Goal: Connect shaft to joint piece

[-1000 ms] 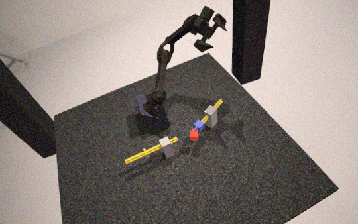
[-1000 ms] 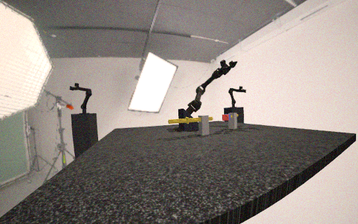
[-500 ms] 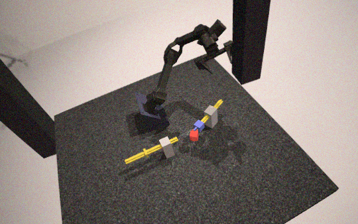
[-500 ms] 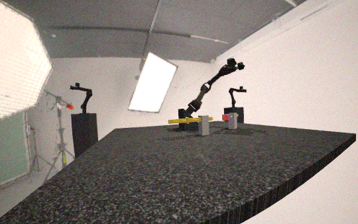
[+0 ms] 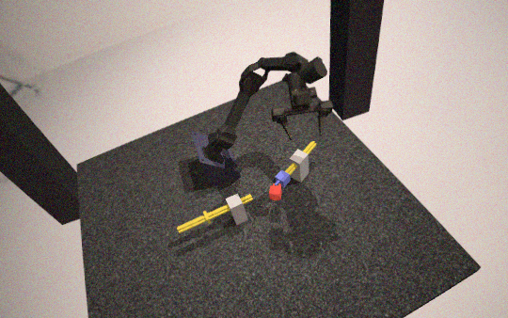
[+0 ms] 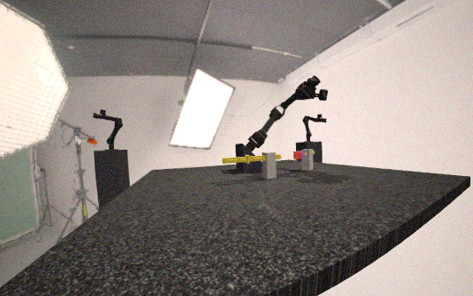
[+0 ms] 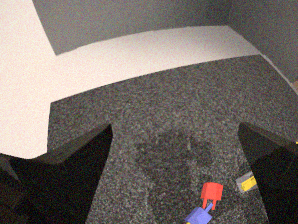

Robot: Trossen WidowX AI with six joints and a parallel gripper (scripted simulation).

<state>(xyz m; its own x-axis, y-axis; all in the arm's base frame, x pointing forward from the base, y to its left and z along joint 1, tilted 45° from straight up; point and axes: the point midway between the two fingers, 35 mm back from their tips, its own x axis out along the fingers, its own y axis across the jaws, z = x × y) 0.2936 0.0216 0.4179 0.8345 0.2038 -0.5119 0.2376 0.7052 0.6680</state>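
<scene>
The red joint piece is 290 mm below my gripper tip, 110 mm to the right of it and 50 mm behind it.
</scene>
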